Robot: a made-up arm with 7 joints.
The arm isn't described. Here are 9 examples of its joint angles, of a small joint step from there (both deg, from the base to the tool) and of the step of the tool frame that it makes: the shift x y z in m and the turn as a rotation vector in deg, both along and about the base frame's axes.
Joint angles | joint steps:
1: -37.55 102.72 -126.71 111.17 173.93 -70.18 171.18 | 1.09 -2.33 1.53 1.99 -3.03 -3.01 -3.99
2: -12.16 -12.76 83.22 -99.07 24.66 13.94 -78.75 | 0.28 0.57 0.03 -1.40 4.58 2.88 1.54
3: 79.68 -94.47 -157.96 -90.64 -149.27 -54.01 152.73 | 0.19 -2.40 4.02 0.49 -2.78 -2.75 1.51
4: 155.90 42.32 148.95 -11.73 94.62 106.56 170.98 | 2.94 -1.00 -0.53 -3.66 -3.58 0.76 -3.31
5: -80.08 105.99 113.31 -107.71 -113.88 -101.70 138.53 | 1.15 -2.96 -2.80 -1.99 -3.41 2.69 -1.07
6: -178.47 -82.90 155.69 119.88 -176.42 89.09 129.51 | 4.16 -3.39 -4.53 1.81 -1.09 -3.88 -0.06
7: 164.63 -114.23 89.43 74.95 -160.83 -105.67 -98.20 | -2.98 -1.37 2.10 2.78 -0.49 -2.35 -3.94
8: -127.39 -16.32 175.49 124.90 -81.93 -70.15 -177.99 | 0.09 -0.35 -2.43 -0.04 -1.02 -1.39 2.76
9: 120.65 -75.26 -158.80 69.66 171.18 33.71 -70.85 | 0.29 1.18 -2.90 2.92 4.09 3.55 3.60
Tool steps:
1: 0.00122 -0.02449 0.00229 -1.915 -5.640 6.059
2: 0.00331 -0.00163 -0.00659 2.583 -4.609 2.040
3: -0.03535 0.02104 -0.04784 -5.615 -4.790 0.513
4: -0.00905 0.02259 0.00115 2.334 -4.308 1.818
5: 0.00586 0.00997 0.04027 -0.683 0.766 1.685
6: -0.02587 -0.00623 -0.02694 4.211 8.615 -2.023
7: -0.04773 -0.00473 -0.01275 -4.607 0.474 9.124
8: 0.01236 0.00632 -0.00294 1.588 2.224 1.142
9: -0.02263 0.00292 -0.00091 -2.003 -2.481 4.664
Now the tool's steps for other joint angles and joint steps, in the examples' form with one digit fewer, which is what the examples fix.
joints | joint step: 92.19 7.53 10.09 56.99 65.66 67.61 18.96 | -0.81 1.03 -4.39 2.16 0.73 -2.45 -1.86
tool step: 0.0359 -0.0423 -0.0224 0.75 0.02 6.58
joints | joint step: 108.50 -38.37 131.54 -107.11 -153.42 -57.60 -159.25 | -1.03 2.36 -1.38 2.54 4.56 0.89 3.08
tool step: 0.0117 0.0018 0.0070 -3.85 3.34 0.13
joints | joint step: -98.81 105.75 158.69 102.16 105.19 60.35 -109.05 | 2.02 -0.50 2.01 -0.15 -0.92 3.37 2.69
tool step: -0.0027 -0.0039 -0.0007 2.10 -5.68 -1.96
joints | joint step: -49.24 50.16 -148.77 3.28 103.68 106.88 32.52 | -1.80 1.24 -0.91 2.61 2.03 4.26 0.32
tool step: -0.0263 0.0088 -0.0126 -3.78 -1.82 4.35
